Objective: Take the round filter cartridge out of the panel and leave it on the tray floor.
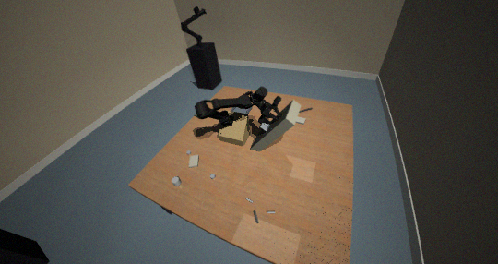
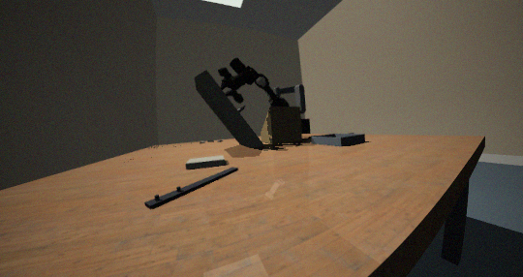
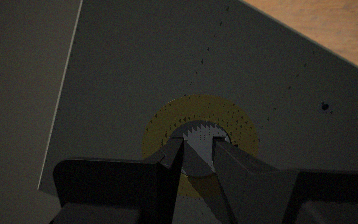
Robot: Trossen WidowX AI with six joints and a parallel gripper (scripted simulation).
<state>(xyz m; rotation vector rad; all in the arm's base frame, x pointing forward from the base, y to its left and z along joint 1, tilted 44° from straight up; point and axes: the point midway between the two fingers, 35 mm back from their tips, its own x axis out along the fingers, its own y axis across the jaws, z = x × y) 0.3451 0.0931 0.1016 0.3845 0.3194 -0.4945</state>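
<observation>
Right now the grey service panel is 40 mm behind my gripper tip and 80 mm below it. From my gripper tip the other things lie so: shallow grey tray: 430 mm behind, 290 mm to the left, 240 mm below; round grey filter cartridge: 10 mm ahead, 10 mm below.
</observation>
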